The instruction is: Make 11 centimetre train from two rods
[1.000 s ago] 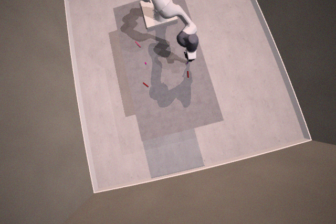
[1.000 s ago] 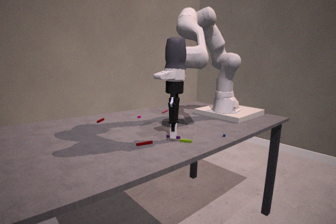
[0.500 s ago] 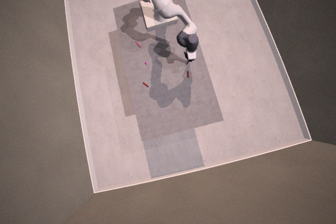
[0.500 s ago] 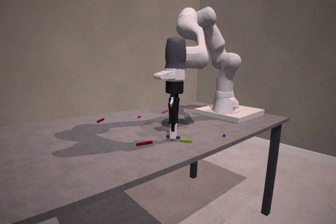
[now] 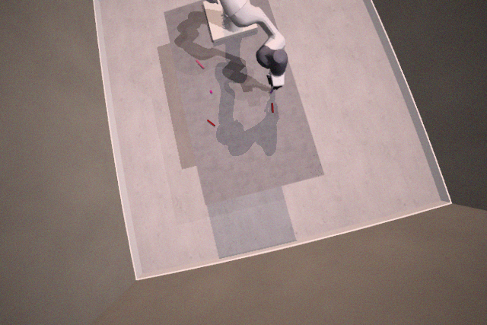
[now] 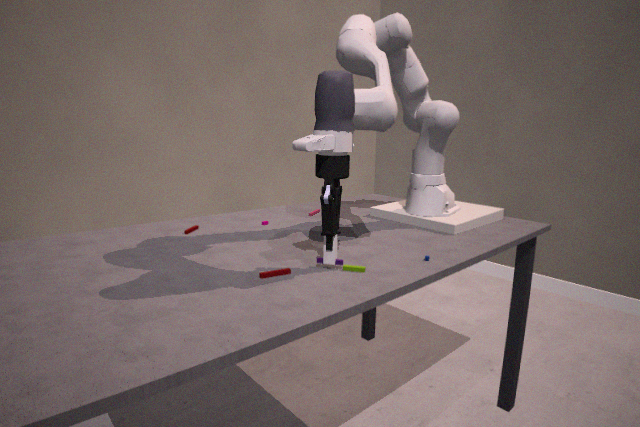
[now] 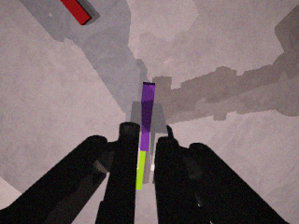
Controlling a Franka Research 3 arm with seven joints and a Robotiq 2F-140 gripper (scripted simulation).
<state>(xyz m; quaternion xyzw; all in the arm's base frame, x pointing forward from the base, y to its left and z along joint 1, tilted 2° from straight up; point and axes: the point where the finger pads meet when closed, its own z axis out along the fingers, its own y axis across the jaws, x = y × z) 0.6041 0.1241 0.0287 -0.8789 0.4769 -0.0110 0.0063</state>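
Right now the purple rod is 30 mm below my hand. Round my hand: red rod: 130 mm ahead, 40 mm to the right, 40 mm below; then blue rod: 220 mm behind, 120 mm to the left, 40 mm below; then lime rod: 50 mm to the left, 40 mm below, 30 mm behind.
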